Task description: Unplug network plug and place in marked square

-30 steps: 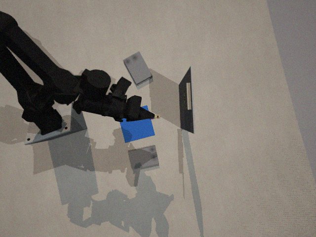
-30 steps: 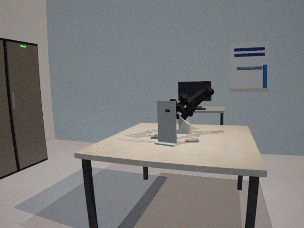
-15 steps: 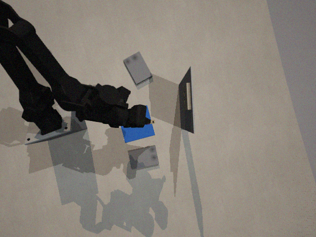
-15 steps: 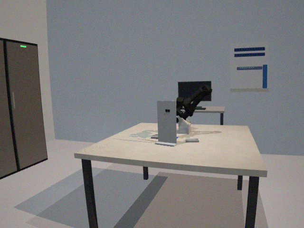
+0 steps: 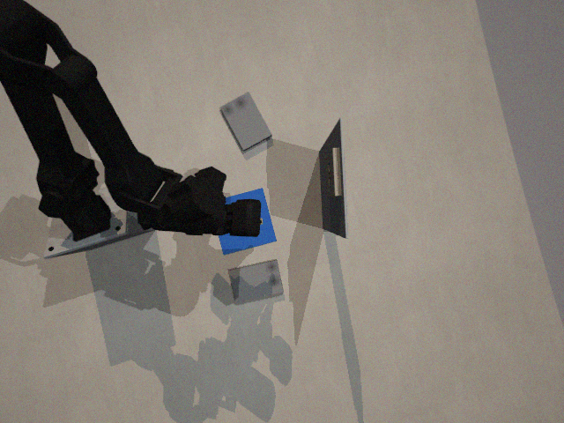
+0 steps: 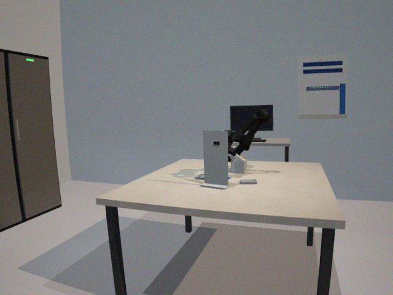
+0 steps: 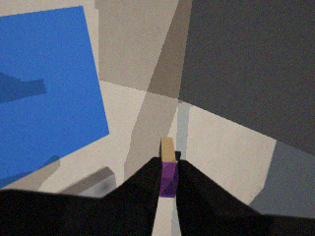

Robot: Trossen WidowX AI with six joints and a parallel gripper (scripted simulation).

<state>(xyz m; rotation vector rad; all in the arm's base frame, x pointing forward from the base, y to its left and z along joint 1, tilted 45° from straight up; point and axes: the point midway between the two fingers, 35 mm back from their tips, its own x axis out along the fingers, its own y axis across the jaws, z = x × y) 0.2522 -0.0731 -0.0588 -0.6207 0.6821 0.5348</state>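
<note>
The blue marked square lies 30 mm behind my gripper tip, 10 mm to the left of it and 120 mm below it. From my gripper tip the other things lie so: upright panel: 160 mm ahead, 10 mm to the left, 40 mm above.
</note>
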